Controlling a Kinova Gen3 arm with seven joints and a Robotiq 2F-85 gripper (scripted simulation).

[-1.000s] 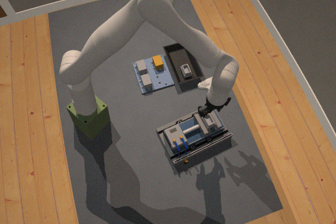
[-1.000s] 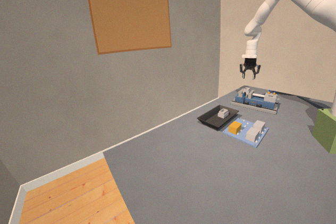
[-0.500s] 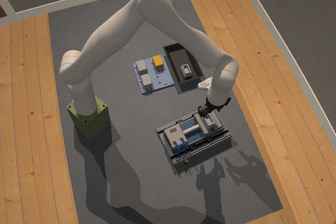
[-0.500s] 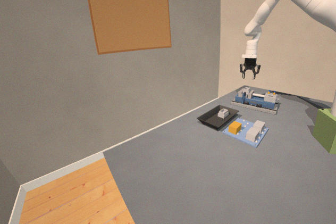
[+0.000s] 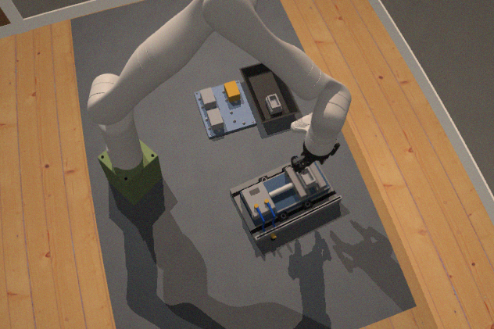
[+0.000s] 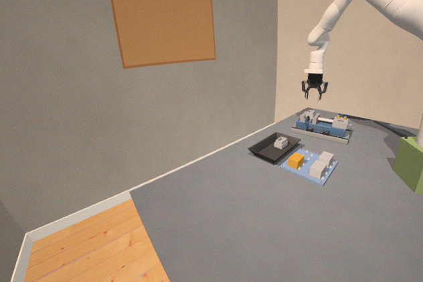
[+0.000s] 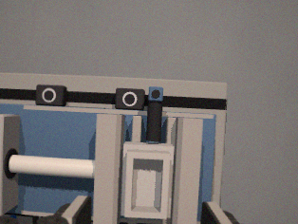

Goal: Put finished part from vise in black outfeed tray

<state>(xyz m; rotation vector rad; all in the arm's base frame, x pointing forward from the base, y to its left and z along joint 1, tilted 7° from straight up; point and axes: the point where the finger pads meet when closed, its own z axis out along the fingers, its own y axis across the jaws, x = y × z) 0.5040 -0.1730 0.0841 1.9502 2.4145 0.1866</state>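
My hand is 12 cm above the cylinder rod, 8 cm past it and 2 cm to the left of it. The rest, counted from my hand: vise (16 cm below, 6 cm behind, 1 cm to the right); light blue fixture plate (35 cm to the left, 19 cm below, 18 cm behind); tray floor (36 cm to the left, 19 cm below, 2 cm behind).
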